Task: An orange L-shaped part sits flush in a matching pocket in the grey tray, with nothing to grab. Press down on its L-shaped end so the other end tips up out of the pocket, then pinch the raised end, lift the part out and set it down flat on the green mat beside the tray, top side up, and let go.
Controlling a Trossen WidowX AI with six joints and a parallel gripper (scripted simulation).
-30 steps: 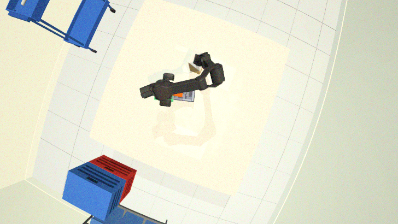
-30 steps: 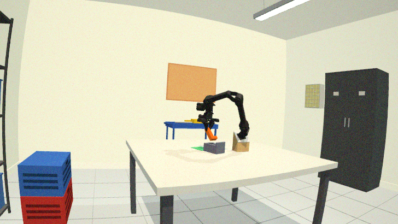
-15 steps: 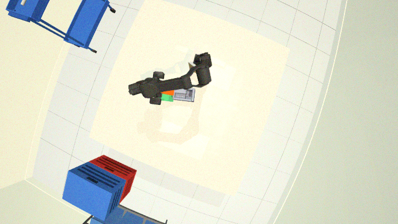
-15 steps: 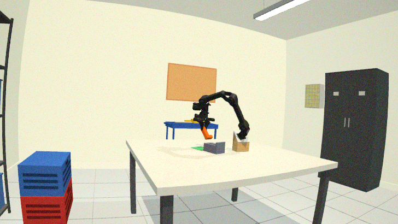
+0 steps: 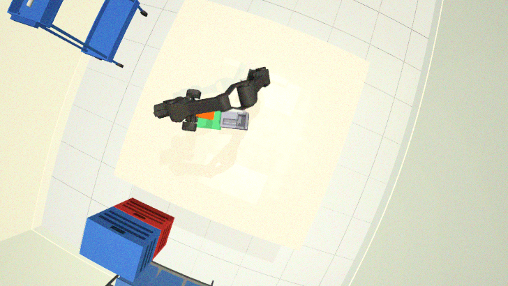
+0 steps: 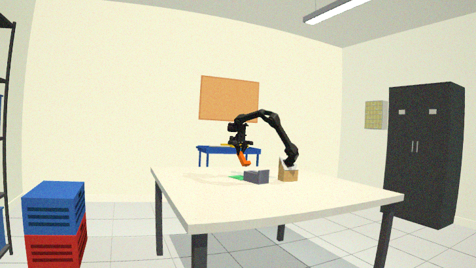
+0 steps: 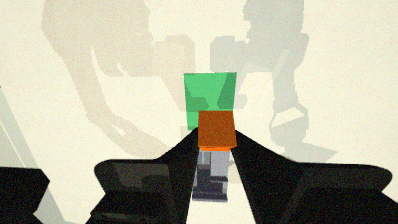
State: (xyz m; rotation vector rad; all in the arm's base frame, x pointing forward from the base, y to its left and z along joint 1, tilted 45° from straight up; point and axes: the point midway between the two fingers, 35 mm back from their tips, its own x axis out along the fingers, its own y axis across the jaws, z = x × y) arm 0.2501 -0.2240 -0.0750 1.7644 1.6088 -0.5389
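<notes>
The green mat lies 170 mm below my gripper tip and 20 mm to the left of it. Also, from my gripper tip: orange L-shaped part 30 mm to the left, 30 mm below, 20 mm behind.
</notes>
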